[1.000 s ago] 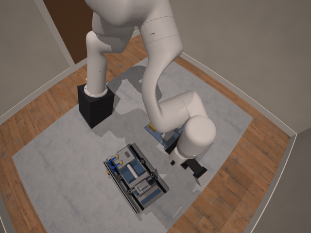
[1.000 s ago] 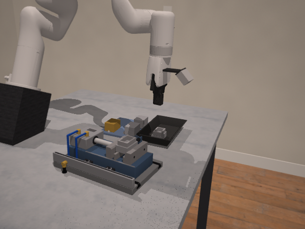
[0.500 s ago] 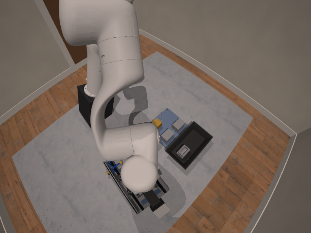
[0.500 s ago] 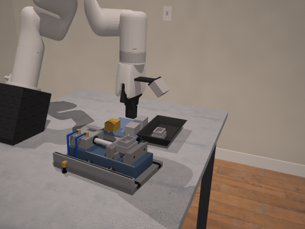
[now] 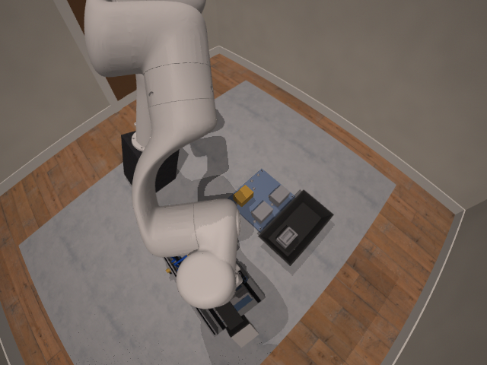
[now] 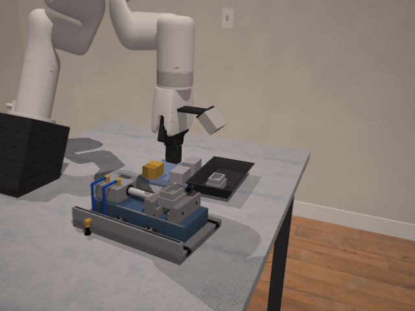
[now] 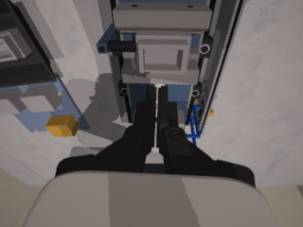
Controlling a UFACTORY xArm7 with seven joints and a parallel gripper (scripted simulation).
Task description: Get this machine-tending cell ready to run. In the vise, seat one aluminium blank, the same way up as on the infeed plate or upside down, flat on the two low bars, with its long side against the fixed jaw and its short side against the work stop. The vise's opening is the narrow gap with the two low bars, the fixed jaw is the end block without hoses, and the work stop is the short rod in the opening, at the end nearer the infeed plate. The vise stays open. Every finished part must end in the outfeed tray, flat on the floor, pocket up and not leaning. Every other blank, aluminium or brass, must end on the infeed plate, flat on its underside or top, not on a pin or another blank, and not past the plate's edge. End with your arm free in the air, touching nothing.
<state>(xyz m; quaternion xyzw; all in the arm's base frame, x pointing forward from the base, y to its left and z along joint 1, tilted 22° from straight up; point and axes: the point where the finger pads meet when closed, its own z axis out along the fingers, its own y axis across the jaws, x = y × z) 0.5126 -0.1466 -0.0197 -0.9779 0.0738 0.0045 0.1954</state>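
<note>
The piston rod lies 80 mm behind my hand, 10 mm to the left of it and 120 mm below it. From my hand the other things lie so: grey rail: 80 mm behind, 80 mm to the right, 160 mm below; vise bed: 60 mm behind, 10 mm to the left, 160 mm below; brass blank: 190 mm behind, 270 mm to the left, 170 mm below.
</note>
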